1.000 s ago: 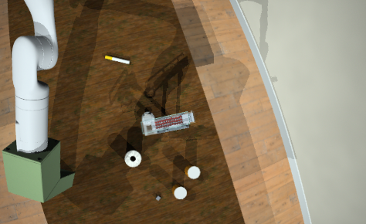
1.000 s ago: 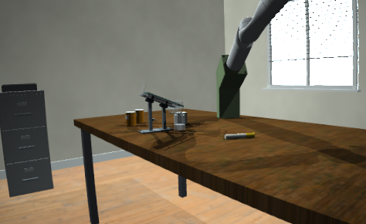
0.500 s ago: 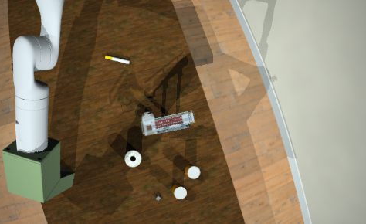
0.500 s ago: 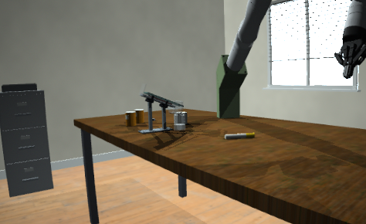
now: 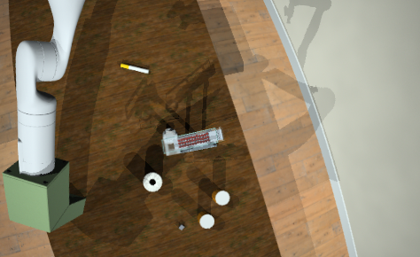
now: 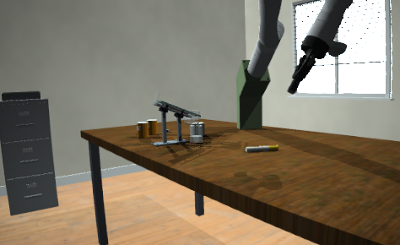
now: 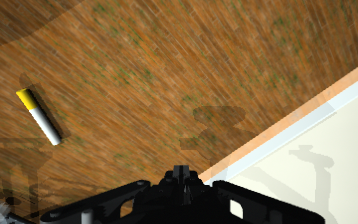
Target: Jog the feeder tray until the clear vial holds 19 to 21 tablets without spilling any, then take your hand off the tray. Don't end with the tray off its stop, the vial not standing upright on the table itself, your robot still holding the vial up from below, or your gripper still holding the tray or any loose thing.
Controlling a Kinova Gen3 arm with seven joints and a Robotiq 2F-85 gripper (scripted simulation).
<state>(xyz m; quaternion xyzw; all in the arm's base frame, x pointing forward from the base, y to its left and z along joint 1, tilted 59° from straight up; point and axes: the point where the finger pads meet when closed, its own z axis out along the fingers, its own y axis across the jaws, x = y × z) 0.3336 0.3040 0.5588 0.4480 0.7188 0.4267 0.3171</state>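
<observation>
Now: hand 5 cm short of the clear vial, 55 cm to the left of it and 19 cm above it. Also, from my hand: small grey cube (6 cm ahead, 91 cm to the right, 22 cm below); then marker (9 cm behind, 24 cm to the right, 22 cm below).
</observation>
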